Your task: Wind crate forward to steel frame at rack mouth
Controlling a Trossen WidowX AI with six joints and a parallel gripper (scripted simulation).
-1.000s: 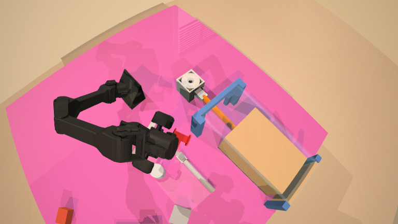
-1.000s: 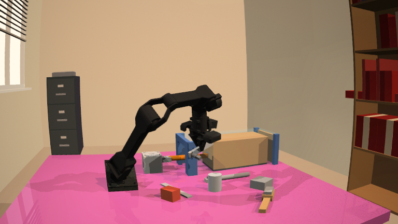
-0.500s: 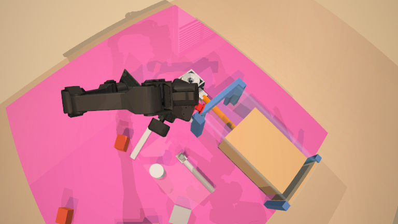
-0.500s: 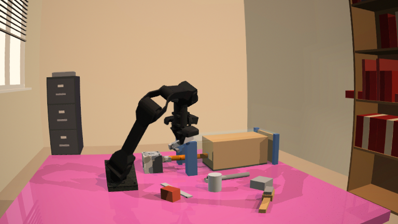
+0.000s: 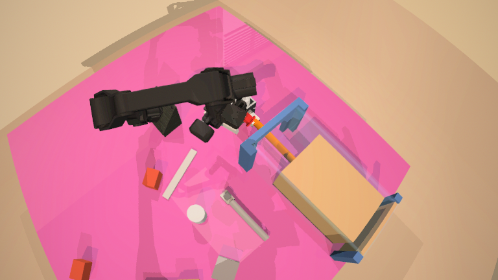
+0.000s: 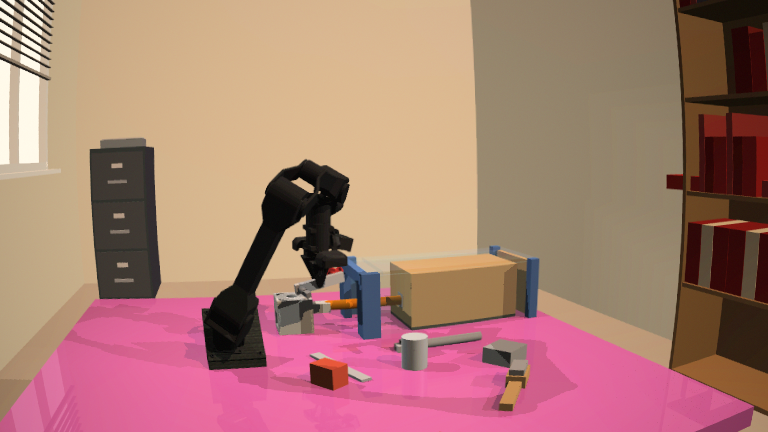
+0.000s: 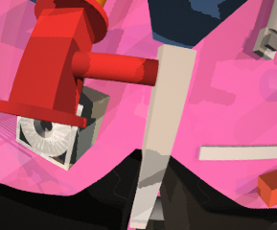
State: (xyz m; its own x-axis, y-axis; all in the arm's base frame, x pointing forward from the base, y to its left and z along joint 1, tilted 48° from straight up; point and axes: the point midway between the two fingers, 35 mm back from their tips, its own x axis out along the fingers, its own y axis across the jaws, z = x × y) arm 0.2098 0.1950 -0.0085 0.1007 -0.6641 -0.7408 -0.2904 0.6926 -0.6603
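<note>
The red knob is 40 mm ahead of my gripper tip, 50 mm to the left of it and 20 mm above it. Round my gripper tip: blue steel frame: 100 mm ahead, 120 mm to the left, 30 mm below; winch: 70 mm behind, 110 mm to the left, 110 mm below; winch handle: 10 mm ahead, 10 mm to the left, 10 mm above.
</note>
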